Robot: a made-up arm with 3 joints.
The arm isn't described. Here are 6 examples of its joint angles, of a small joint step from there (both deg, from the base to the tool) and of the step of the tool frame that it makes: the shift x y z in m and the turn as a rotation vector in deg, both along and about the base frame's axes.
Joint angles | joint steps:
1: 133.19 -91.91 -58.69 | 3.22 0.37 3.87
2: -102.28 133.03 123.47 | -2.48 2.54 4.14
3: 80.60 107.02 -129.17 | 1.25 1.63 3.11
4: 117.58 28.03 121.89 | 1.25 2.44 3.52
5: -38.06 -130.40 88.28 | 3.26 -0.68 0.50
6: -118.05 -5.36 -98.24 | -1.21 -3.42 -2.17
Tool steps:
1: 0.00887 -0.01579 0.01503 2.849 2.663 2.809
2: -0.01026 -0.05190 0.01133 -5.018 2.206 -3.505
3: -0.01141 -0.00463 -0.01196 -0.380 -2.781 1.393
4: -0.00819 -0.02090 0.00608 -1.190 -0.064 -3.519
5: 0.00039 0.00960 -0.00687 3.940 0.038 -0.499
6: 0.00320 0.00678 0.01060 2.210 -0.798 -2.018
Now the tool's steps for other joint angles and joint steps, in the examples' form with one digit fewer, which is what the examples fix.
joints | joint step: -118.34 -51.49 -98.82 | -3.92 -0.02 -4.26
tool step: 0.0069 0.0287 -0.0116 -3.90 1.54 -3.97
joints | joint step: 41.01 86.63 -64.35 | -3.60 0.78 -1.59
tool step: -0.0025 0.0315 0.0002 -4.38 1.07 -1.18
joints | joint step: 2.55 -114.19 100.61 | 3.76 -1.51 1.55
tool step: -0.0006 0.0128 -0.0130 5.27 0.76 -1.35
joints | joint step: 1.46 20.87 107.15 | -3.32 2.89 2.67
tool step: -0.0027 0.0481 0.0074 -6.21 -2.47 1.02
